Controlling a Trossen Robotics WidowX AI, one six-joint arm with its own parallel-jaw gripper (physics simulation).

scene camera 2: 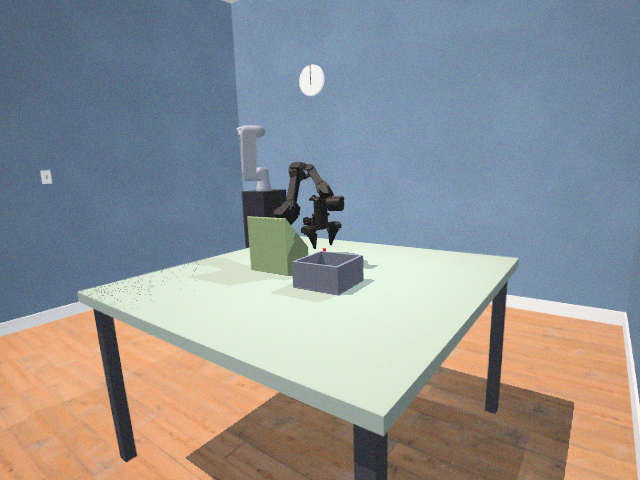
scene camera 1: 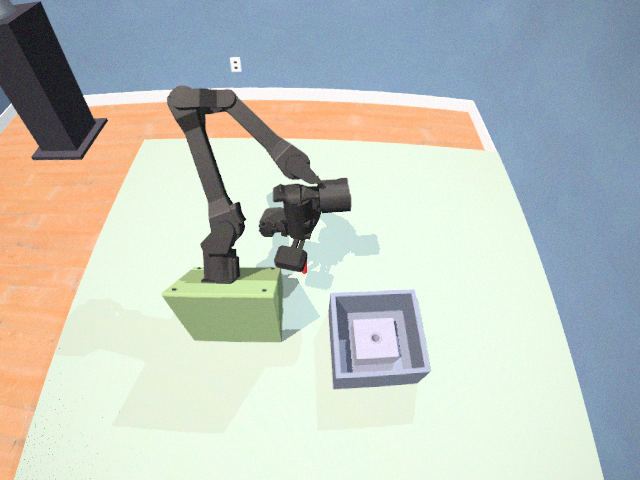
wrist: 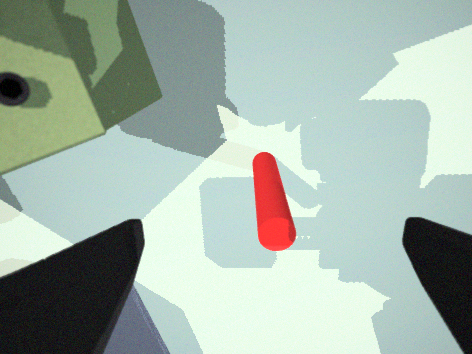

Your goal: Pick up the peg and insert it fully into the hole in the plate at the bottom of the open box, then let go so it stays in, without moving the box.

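Frame: origin at the arm's base, x ahead, y right, z down, level; metres.
Where they show: gripper, fingertip midpoint: (scene camera 2: 322, 247) (wrist: 271, 230); arm's base, link origin: (scene camera 2: 275, 231) (scene camera 1: 221, 279).
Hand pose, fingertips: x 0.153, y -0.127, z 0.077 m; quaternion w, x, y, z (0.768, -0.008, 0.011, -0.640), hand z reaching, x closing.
Observation:
Things, the pixels of their top centre, and the offset from my fingertips. "*": a spot on its surface instead. Level surfaces: height alone.
- red peg, top centre: (wrist: 277, 234) (scene camera 1: 304, 254) (scene camera 2: 324, 248) dx +0.006, dy -0.001, dz +0.006 m
- open grey-blue box, top centre: (scene camera 1: 378, 331) (scene camera 2: 328, 258) dx +0.175, dy +0.191, dz -0.012 m
- pale plate, top centre: (scene camera 1: 375, 337) dx +0.175, dy +0.191, dz +0.025 m
- round hole, surface spot: (scene camera 1: 375, 337) * dx +0.178, dy +0.182, dz +0.047 m
- pale green table, surface height: dz +0.086 m
The red peg (scene camera 1: 304, 267) (scene camera 2: 324, 249) (wrist: 270, 200) stands upright on the table beside the green block, partly hidden by a finger in scene camera 1 and by the box in scene camera 2. My gripper (scene camera 1: 297, 264) (scene camera 2: 323, 245) (wrist: 271, 230) is open and points down, its fingertips slightly above the peg's top in scene camera 2. In the wrist view the peg's top lies between the fingertips, with a gap on each side. The open grey-blue box (scene camera 1: 379, 381) (scene camera 2: 315, 279) (wrist: 127, 327) holds a pale plate (scene camera 1: 364, 351) with a round hole (scene camera 1: 375, 337).
The green block (scene camera 1: 235, 320) (scene camera 2: 268, 245) (wrist: 40, 120) under the arm's base stands left of the peg in scene camera 1. The box is at the peg's lower right there, with raised walls around the plate. All stand on the pale green table (scene camera 1: 465, 413) (scene camera 2: 310, 330).

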